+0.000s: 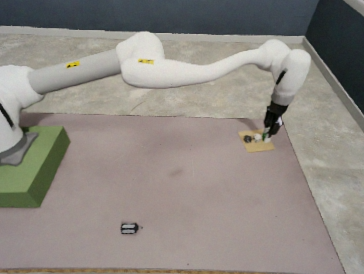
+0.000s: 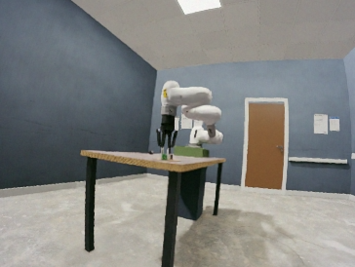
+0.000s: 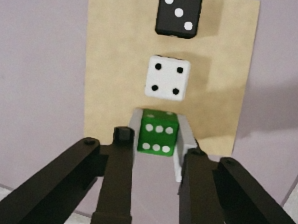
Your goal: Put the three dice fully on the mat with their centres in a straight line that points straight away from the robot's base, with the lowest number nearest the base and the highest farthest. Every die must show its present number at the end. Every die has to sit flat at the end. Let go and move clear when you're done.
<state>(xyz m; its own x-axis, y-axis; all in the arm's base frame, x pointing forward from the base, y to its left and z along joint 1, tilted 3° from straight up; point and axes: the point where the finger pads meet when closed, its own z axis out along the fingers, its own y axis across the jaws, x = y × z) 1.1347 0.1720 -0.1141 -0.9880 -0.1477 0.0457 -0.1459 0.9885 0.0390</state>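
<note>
My gripper is now 20 mm above the green die. From my hand the other things lie so: white die (50 mm behind, 20 mm below, 10 mm to the right); mat (50 mm behind, 40 mm below, 10 mm to the right); black die (90 mm behind, 20 mm below, 10 mm to the right).
</note>
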